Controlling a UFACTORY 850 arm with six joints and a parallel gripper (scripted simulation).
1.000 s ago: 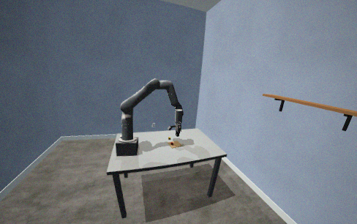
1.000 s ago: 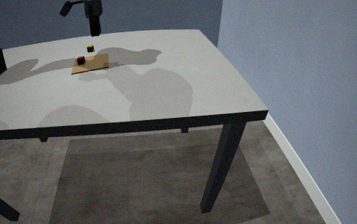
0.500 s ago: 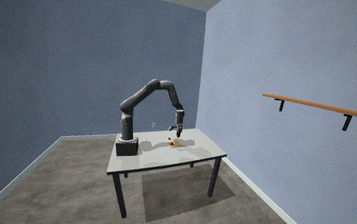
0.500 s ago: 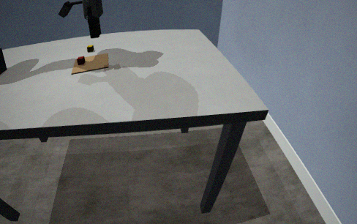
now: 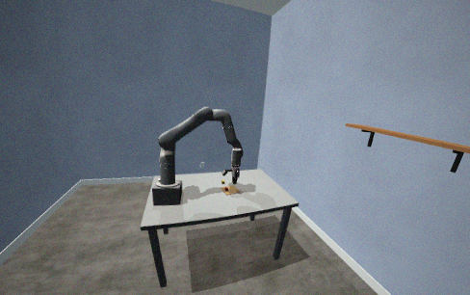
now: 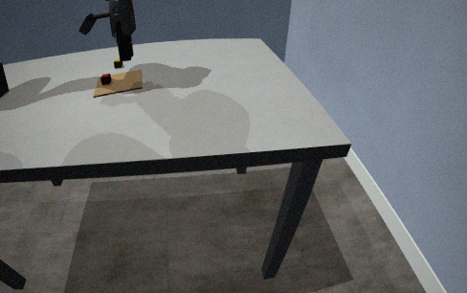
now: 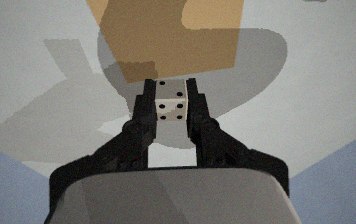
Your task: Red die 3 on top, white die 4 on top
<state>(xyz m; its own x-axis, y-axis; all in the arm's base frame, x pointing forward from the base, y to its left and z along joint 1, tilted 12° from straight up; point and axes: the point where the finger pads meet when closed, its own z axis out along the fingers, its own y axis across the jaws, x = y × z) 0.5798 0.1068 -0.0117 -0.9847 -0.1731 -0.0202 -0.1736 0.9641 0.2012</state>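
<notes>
The tan mat is 4 cm behind my hand, 1 cm to the right of it and 9 cm below it. Also, from my hand: white die 1 cm below; then red die 7 cm behind, 1 cm to the right, 8 cm below; then yellow die 9 cm behind, 13 cm to the left, 8 cm below.
</notes>
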